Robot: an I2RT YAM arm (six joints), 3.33 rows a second.
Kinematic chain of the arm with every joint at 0, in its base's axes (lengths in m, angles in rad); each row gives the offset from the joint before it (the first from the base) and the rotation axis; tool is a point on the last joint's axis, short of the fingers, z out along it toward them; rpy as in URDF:
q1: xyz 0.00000 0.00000 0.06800 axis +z
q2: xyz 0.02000 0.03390 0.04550 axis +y
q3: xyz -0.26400 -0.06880 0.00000 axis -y
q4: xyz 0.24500 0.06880 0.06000 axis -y
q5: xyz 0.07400 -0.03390 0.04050 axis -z
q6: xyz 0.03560 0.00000 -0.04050 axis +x
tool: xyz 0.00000 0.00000 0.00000 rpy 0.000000 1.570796 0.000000
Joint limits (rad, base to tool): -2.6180..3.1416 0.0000..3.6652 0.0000..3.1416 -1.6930..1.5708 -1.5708..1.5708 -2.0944..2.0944
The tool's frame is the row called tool.
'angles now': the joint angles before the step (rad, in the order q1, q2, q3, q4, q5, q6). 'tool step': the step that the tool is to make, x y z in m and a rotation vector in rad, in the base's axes. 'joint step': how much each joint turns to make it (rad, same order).
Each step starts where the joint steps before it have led.
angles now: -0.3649 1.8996 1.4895 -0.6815 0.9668 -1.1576
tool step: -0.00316 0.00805 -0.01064 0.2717 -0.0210 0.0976
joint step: -0.0008 -0.0001 0.0000 -0.0992 -0.2785 0.0286
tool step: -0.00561 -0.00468 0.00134 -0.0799 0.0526 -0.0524
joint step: -0.0095 0.0001 0.0000 -0.0260 0.1027 0.0088
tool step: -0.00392 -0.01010 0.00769 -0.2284 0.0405 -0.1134
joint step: -0.0141 -0.0001 -0.0001 0.0345 0.2476 0.0168
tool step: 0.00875 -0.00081 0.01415 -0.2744 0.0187 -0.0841
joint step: 0.0160 0.0001 0.0000 0.1533 0.2788 -0.0729
